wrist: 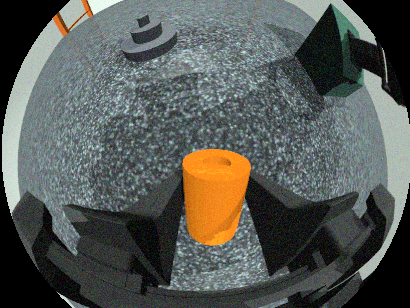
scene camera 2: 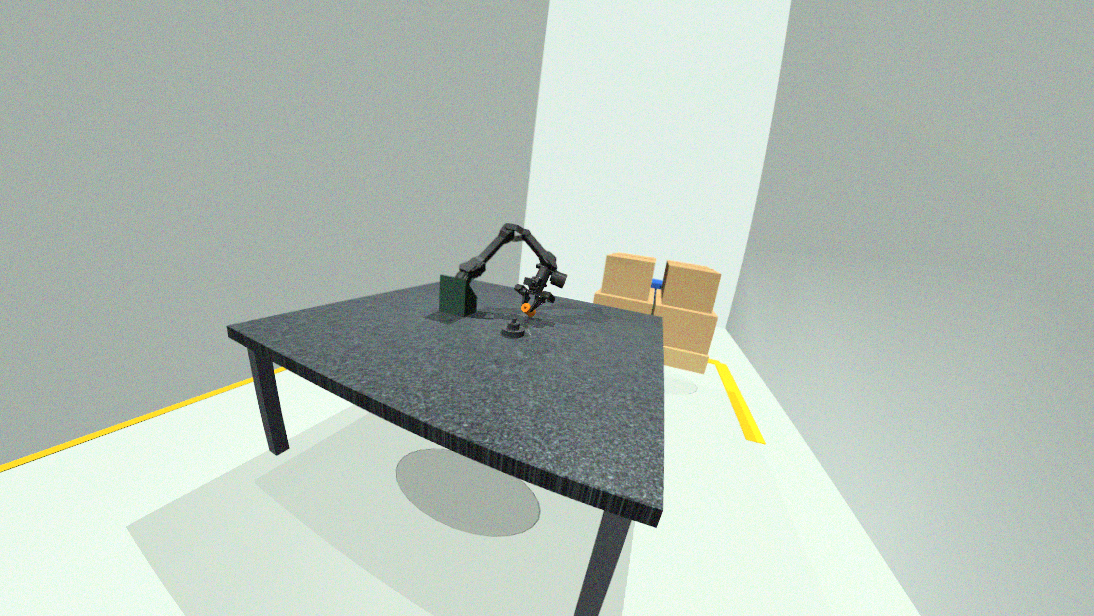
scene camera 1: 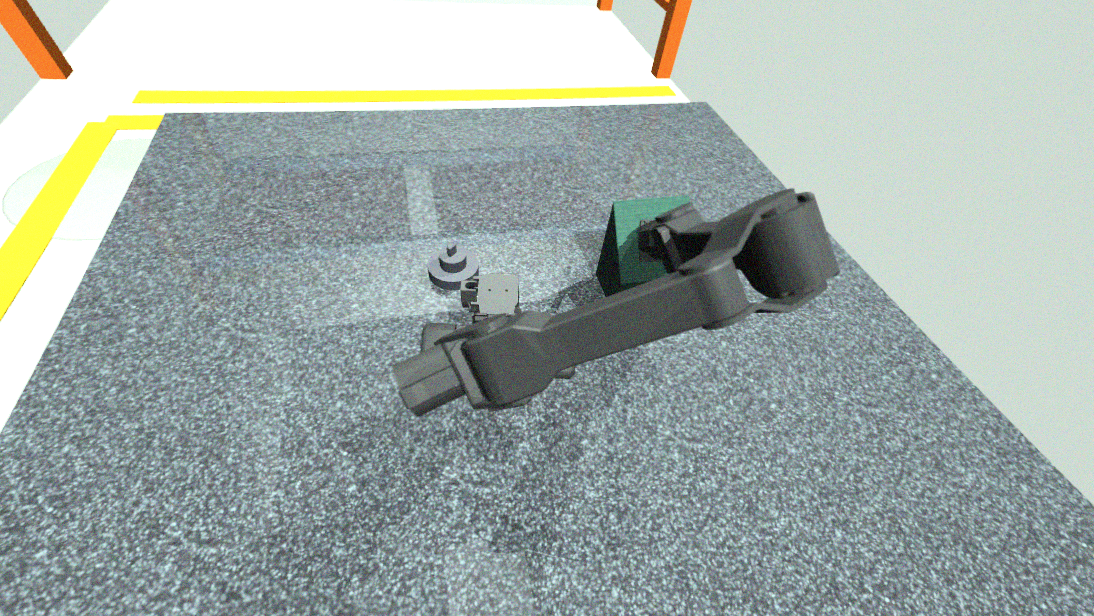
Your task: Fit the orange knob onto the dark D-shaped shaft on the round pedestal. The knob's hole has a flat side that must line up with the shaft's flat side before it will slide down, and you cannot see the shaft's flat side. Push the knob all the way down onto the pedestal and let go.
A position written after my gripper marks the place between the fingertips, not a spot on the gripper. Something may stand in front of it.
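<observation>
Orange knob [wrist: 215,181]. Dark shaft [scene camera 1: 447,267], also in the wrist view [wrist: 148,39]. My gripper [scene camera 1: 500,353], visible too in scene camera 2 [scene camera 2: 526,310] and the wrist view [wrist: 214,174].
</observation>
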